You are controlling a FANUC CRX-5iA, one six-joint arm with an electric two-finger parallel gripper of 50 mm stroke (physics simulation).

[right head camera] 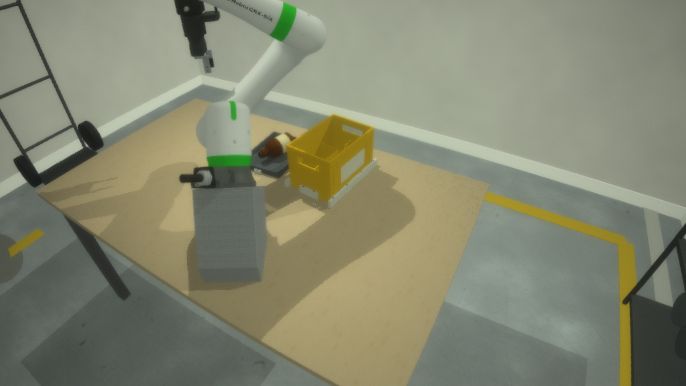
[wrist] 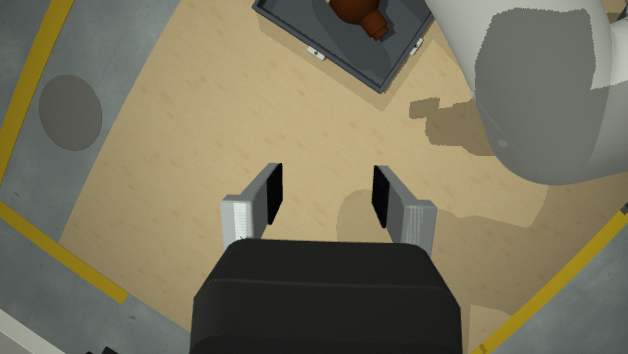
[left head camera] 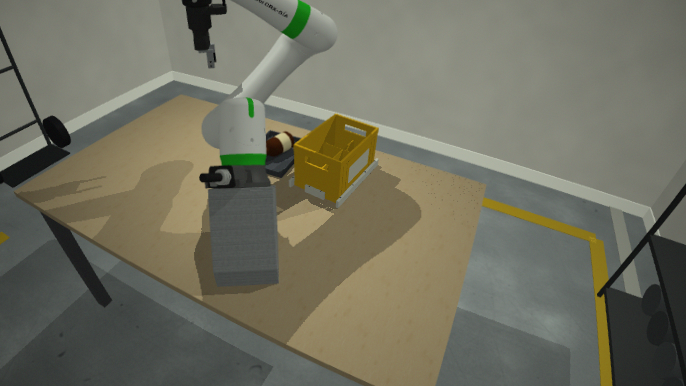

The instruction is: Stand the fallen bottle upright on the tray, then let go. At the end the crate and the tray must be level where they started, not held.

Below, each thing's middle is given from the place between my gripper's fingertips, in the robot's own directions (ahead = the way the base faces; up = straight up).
My hand is 360 mm above the dark grey tray [right head camera: 273,166], 180 mm to the left of it and 100 mm short of it. The rest, counted from my hand: yellow crate [right head camera: 325,158]: 450 mm to the right, 290 mm below, 110 mm ahead.
